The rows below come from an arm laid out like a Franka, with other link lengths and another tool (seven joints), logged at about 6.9 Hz.
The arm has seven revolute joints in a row. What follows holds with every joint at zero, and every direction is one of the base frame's.
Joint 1 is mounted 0.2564 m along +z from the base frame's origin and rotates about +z.
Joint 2 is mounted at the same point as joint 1 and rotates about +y.
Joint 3 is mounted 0.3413 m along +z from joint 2 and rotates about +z.
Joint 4 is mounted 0.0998 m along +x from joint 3 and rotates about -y.
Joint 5 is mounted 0.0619 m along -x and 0.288 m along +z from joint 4 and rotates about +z.
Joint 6 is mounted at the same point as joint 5 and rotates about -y.
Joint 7 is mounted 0.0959 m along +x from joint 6 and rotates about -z.
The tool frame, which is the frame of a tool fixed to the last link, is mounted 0.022 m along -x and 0.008 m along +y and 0.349 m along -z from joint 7; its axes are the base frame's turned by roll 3.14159, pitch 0.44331 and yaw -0.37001 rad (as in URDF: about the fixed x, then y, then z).
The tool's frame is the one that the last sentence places.
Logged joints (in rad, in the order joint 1, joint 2, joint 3, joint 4, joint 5, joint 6, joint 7), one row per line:
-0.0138, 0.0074, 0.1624, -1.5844, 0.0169, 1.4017, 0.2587
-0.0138, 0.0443, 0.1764, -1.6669, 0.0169, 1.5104, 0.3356
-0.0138, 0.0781, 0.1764, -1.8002, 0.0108, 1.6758, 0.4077
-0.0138, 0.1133, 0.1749, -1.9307, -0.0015, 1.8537, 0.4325
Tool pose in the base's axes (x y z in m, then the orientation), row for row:
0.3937, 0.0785, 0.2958, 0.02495, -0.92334, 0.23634, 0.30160
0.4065, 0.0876, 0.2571, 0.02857, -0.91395, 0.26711, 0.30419
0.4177, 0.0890, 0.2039, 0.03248, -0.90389, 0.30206, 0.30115
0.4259, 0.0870, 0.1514, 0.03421, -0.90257, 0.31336, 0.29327
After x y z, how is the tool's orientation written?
As a quaternion, w x y z.
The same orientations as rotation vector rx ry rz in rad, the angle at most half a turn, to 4 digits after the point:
-2.8556, 0.7309, 0.9327
-2.8202, 0.8242, 0.9386
-2.7824, 0.9298, 0.9270
-2.7754, 0.9636, 0.9018

